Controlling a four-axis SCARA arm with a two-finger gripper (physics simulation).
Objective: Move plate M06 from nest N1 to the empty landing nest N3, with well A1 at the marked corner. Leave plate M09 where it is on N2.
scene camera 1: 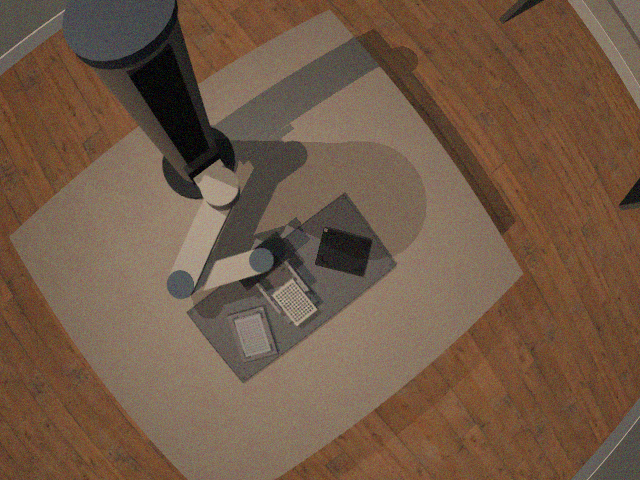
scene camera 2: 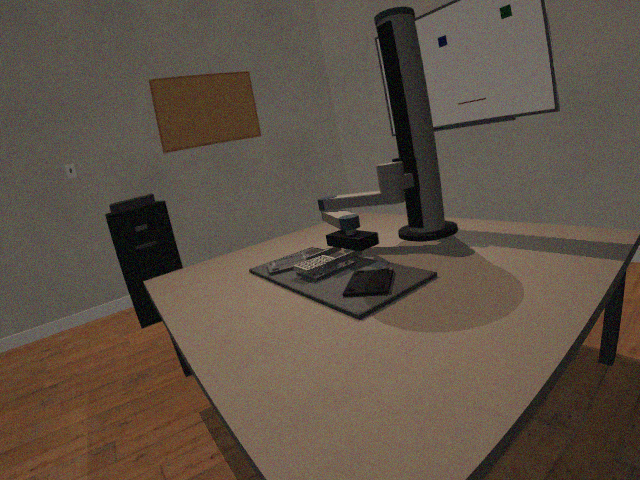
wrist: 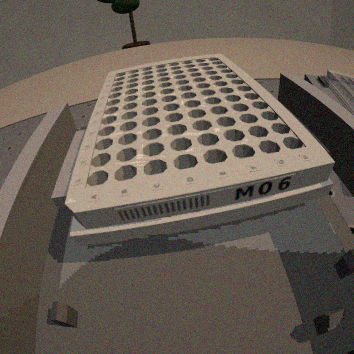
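My gripper point(scene camera 1: 293, 297) point(scene camera 2: 324, 260) point(wrist: 179, 99) is shut on plate M06 point(scene camera 1: 295, 303) point(scene camera 2: 316, 262) point(wrist: 200, 125), a cream plate with rows of wells. It holds the plate level, low over the middle nest point(scene camera 2: 330, 272); whether plate and nest touch is hidden. In the wrist view the M06 label faces the camera, and well A1 point(wrist: 98, 177) is at the near left corner. A pale plate point(scene camera 1: 253, 334) sits in an end nest point(scene camera 1: 273, 347). A flat black item point(scene camera 1: 343, 251) point(scene camera 2: 369, 282) with a small light corner mark lies at the other end. Nest numbers and the M09 label cannot be read.
The nests stand on a dark grey deck point(scene camera 1: 242, 369) point(scene camera 2: 359, 308) on the beige table point(scene camera 1: 361, 351) point(scene camera 2: 336, 392). The arm's column point(scene camera 1: 149, 87) point(scene camera 2: 418, 118) rises behind the deck. A grey ridged shape point(wrist: 342, 82) shows beyond the right finger in the wrist view.
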